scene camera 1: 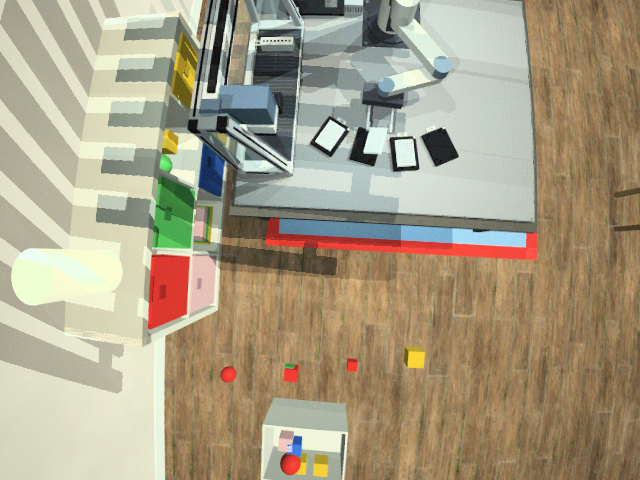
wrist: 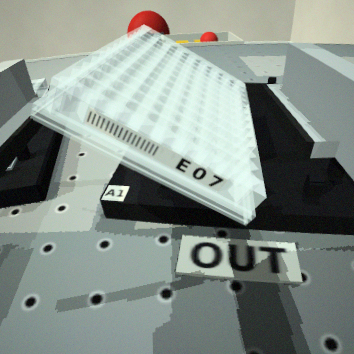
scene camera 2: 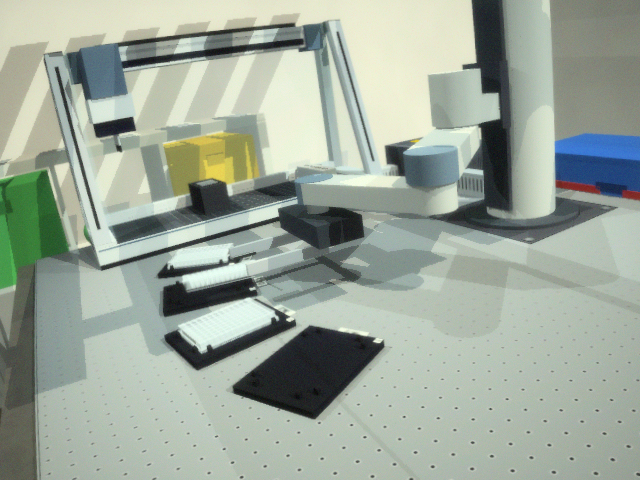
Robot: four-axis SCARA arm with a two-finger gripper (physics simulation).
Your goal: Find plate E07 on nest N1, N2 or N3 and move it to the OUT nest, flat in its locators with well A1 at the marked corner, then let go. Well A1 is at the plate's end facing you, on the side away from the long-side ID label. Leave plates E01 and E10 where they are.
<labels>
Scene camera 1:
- my gripper
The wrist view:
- my gripper
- black nest marked OUT
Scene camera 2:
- my gripper
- black nest marked OUT
</labels>
